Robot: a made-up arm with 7 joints. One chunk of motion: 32 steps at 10 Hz.
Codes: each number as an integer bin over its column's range. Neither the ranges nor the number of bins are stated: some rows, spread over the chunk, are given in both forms.
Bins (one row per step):
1: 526 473 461 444 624 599
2: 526 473 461 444 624 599
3: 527 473 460 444 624 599
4: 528 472 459 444 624 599
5: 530 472 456 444 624 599
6: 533 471 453 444 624 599
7: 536 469 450 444 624 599
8: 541 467 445 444 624 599
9: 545 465 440 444 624 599
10: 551 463 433 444 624 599
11: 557 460 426 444 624 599
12: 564 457 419 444 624 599
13: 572 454 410 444 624 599
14: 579 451 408 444 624 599
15: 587 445 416 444 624 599
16: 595 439 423 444 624 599
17: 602 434 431 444 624 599
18: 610 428 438 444 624 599
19: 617 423 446 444 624 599
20: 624 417 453 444 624 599
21: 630 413 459 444 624 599
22: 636 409 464 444 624 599
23: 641 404 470 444 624 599
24: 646 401 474 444 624 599
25: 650 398 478 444 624 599
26: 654 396 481 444 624 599
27: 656 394 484 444 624 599
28: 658 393 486 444 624 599
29: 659 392 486 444 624 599
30: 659 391 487 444 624 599
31: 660 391 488 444 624 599
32: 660 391 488 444 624 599
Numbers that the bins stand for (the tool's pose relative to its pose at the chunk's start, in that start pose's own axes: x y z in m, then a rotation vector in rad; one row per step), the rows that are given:
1: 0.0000 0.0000 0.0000 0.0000 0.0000 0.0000
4: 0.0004 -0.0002 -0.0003 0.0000 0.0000 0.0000
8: 0.0029 -0.0012 -0.0021 0.0000 0.0000 0.0000
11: 0.0059 -0.0025 -0.0046 0.0000 0.0000 0.0000
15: 0.0116 -0.0054 -0.0059 0.0000 0.0000 0.0000
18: 0.0160 -0.0086 -0.0030 0.0000 0.0000 0.0000
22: 0.0210 -0.0122 0.0004 0.0000 0.0000 0.0000
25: 0.0236 -0.0143 0.0022 0.0000 0.0000 0.0000
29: 0.0253 -0.0154 0.0032 0.0000 0.0000 0.0000
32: 0.0255 -0.0156 0.0035 0.0000 0.0000 0.0000
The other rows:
2: 0.0000 0.0000 0.0000 0.0000 0.0000 0.0000
3: 0.0002 0.0000 -0.0001 0.0000 0.0000 0.0000
5: 0.0008 -0.0002 -0.0007 0.0000 0.0000 0.0000
6: 0.0014 -0.0004 -0.0011 0.0000 0.0000 0.0000
7: 0.0019 -0.0008 -0.0014 0.0000 0.0000 0.0000
9: 0.0037 -0.0016 -0.0027 0.0000 0.0000 0.0000
10: 0.0048 -0.0019 -0.0037 0.0000 0.0000 0.0000
12: 0.0073 -0.0031 -0.0055 0.0000 0.0000 0.0000
13: 0.0088 -0.0037 -0.0066 0.0000 0.0000 0.0000
14: 0.0101 -0.0042 -0.0069 0.0000 0.0000 0.0000
16: 0.0132 -0.0065 -0.0050 0.0000 0.0000 0.0000
17: 0.0145 -0.0075 -0.0039 0.0000 0.0000 0.0000
19: 0.0173 -0.0095 -0.0020 0.0000 0.0000 0.0000
20: 0.0187 -0.0107 -0.0011 0.0000 0.0000 0.0000
21: 0.0198 -0.0115 -0.0003 0.0000 0.0000 0.0000
23: 0.0219 -0.0132 0.0012 0.0000 0.0000 0.0000
24: 0.0229 -0.0137 0.0017 0.0000 0.0000 0.0000
26: 0.0244 -0.0147 0.0026 0.0000 0.0000 0.0000
27: 0.0248 -0.0151 0.0030 0.0000 0.0000 0.0000
28: 0.0251 -0.0153 0.0032 0.0000 0.0000 0.0000
30: 0.0253 -0.0156 0.0034 0.0000 0.0000 0.0000
31: 0.0255 -0.0156 0.0035 0.0000 0.0000 0.0000

